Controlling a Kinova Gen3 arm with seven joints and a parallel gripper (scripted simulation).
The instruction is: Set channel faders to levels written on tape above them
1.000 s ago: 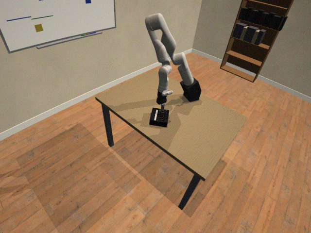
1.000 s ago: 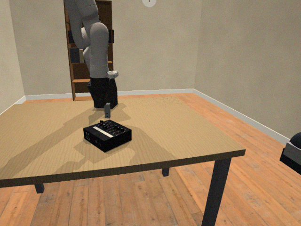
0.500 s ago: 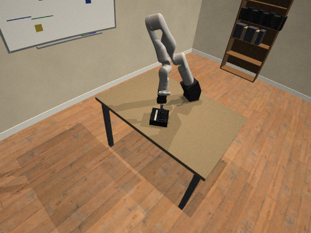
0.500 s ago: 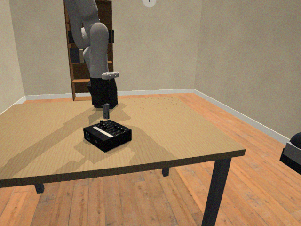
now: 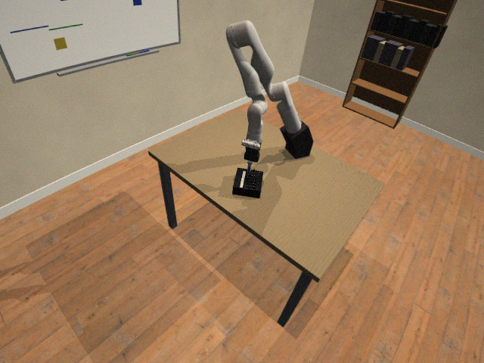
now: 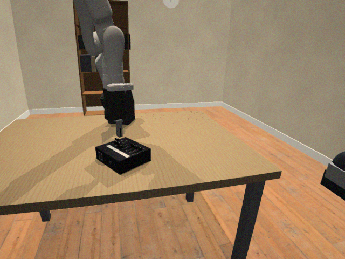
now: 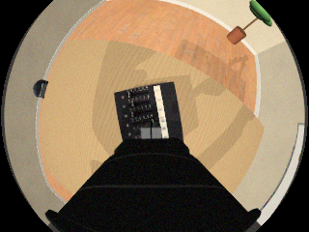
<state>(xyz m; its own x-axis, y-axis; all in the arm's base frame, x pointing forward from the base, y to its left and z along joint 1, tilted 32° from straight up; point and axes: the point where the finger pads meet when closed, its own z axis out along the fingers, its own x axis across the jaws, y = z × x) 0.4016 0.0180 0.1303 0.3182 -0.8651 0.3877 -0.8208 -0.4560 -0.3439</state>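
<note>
Now: the fader 3 cm behind my hand, 1 cm to the right of it and 5 cm below it.
</note>
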